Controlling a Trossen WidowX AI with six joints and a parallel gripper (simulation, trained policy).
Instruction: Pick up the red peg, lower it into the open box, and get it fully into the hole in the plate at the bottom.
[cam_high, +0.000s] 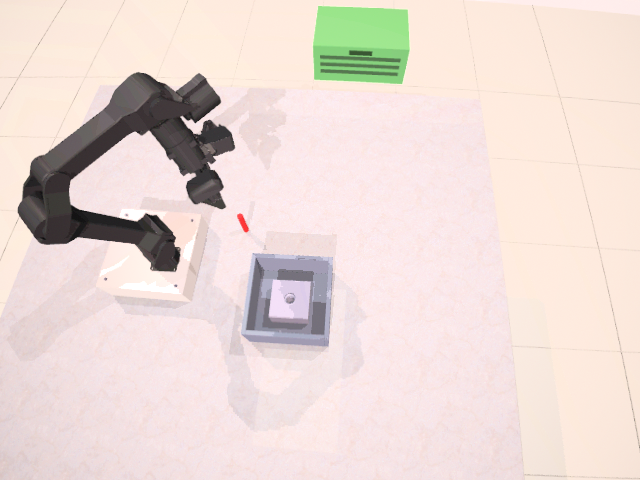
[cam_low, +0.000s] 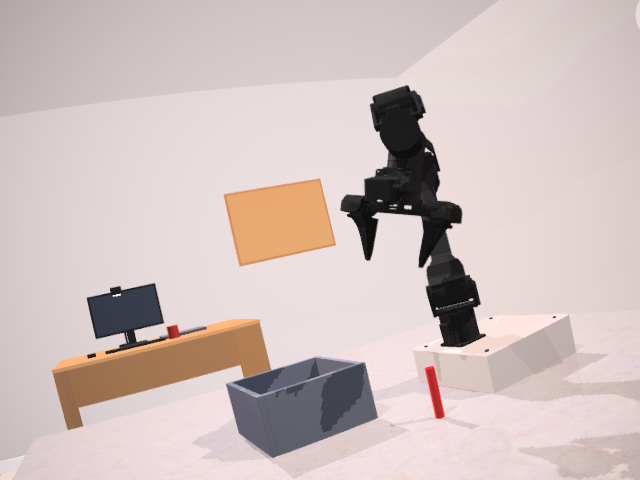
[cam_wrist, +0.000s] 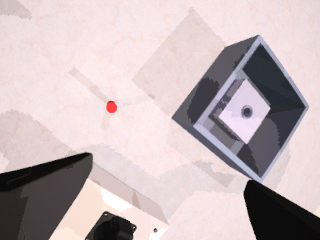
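Right now my gripper tip is 200 mm above the red peg and 40 mm to the right of it. Round my gripper tip: grey box 220 mm below, 170 mm to the right, 140 mm ahead; then pale plate 200 mm below, 170 mm to the right, 140 mm ahead.
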